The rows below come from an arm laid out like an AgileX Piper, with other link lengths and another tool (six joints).
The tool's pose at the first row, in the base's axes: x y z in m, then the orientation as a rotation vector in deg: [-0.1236 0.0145 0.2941 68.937 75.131 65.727]
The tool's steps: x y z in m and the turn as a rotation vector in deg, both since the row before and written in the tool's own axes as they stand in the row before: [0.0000 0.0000 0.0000 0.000 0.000 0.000]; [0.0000 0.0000 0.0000 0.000 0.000 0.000]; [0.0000 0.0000 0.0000 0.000 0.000 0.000]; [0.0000 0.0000 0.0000 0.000 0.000 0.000]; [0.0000 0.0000 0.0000 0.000 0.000 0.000]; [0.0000 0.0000 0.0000 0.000 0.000 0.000]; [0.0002 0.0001 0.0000 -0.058 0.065 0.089]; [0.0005 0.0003 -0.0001 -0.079 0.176 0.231]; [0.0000 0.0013 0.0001 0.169 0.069 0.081]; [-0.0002 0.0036 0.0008 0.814 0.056 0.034]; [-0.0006 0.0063 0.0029 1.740 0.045 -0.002]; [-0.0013 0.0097 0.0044 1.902 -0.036 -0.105]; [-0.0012 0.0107 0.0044 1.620 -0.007 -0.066]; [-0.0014 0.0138 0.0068 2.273 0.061 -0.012]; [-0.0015 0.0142 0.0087 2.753 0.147 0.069]
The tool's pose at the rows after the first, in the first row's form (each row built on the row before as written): [-0.1236 0.0145 0.2941 68.937 75.131 65.727]; [-0.1236 0.0145 0.2941 68.937 75.131 65.727]; [-0.1236 0.0145 0.2941 68.937 75.131 65.727]; [-0.1236 0.0145 0.2941 68.937 75.131 65.727]; [-0.1236 0.0145 0.2941 68.937 75.131 65.727]; [-0.1236 0.0145 0.2941 68.937 75.131 65.727]; [-0.1236 0.0147 0.2942 68.936 75.097 65.869]; [-0.1237 0.0152 0.2945 68.983 75.065 66.206]; [-0.1235 0.0153 0.2958 69.139 75.201 66.225]; [-0.1224 0.0153 0.2993 69.730 75.814 65.857]; [-0.1189 0.0151 0.3053 70.964 77.100 64.949]; [-0.1134 0.0145 0.3145 72.261 78.485 63.800]; [-0.1074 0.0141 0.3245 73.370 79.666 62.838]; [-0.0982 0.0137 0.3369 74.958 81.327 61.572]; [-0.0866 0.0133 0.3489 76.916 83.339 60.110]
